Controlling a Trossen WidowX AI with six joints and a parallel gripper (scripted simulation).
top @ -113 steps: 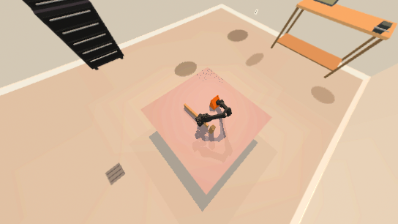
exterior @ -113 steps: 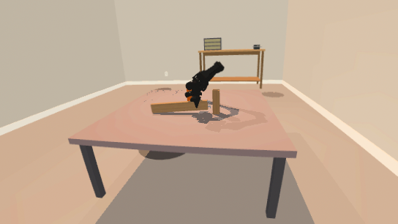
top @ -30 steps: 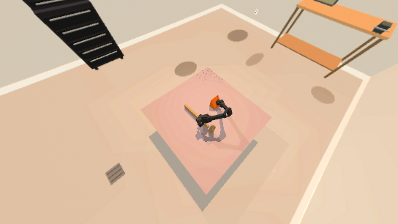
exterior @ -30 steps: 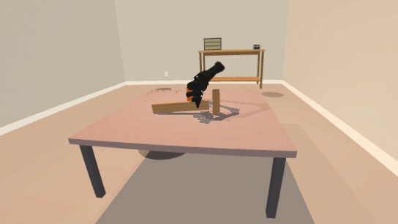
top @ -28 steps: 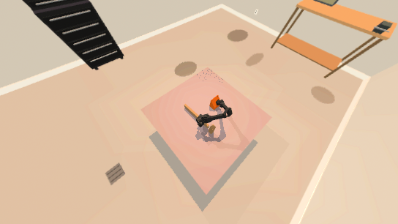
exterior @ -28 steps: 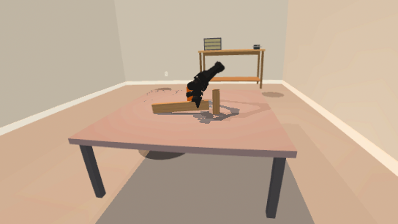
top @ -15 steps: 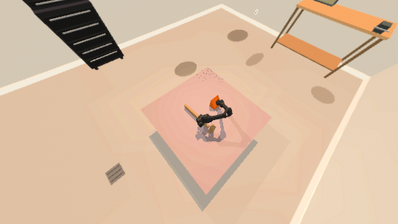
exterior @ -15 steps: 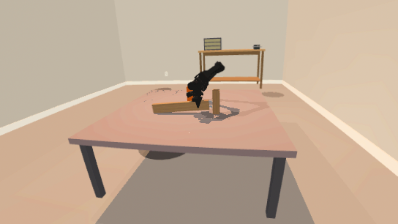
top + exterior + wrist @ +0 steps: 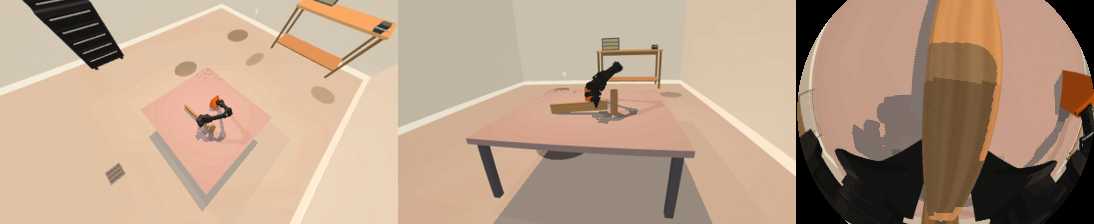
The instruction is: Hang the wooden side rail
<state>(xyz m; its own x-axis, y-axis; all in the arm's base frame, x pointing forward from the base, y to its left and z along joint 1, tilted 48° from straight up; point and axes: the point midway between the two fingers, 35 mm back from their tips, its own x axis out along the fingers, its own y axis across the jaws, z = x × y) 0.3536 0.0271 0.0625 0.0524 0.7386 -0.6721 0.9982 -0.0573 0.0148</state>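
Now: the headboard post 13 cm to the left of my gripper tip and 4 cm above it.
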